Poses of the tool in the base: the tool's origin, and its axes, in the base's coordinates. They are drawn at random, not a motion.
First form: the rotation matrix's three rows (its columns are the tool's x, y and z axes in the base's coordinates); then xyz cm. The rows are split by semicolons.
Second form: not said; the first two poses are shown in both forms.
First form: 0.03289 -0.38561 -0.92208; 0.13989 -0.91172 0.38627; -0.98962 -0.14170 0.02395; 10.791 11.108 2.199
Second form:
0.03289 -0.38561 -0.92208 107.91
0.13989 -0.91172 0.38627 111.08
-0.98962 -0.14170 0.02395 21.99
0 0 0 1

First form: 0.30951 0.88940 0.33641; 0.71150 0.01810 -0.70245; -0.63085 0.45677 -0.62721; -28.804 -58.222 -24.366
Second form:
0.30951 0.88940 0.33641 -288.04
0.71150 0.01810 -0.70245 -582.22
-0.63085 0.45677 -0.62721 -243.66
0 0 0 1

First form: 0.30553 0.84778 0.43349; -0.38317 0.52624 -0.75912; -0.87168 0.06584 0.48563; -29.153 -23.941 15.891
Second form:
0.30553 0.84778 0.43349 -291.53
-0.38317 0.52624 -0.75912 -239.41
-0.87168 0.06584 0.48563 158.91
0 0 0 1

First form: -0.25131 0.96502 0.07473; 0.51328 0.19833 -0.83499; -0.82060 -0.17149 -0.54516; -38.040 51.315 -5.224
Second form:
-0.25131 0.96502 0.07473 -380.40
0.51328 0.19833 -0.83499 513.15
-0.82060 -0.17149 -0.54516 -52.24
0 0 0 1

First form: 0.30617 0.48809 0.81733; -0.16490 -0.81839 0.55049; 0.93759 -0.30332 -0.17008; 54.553 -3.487 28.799
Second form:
0.30617 0.48809 0.81733 545.53
-0.16490 -0.81839 0.55049 -34.87
0.93759 -0.30332 -0.17008 287.99
0 0 0 1

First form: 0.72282 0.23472 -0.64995; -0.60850 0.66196 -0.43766; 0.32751 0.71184 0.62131; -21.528 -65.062 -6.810
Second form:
0.72282 0.23472 -0.64995 -215.28
-0.60850 0.66196 -0.43766 -650.62
0.32751 0.71184 0.62131 -68.10
0 0 0 1

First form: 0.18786 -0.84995 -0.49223; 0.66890 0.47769 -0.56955; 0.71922 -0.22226 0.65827; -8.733 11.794 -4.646
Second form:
0.18786 -0.84995 -0.49223 -87.33
0.66890 0.47769 -0.56955 117.94
0.71922 -0.22226 0.65827 -46.46
0 0 0 1

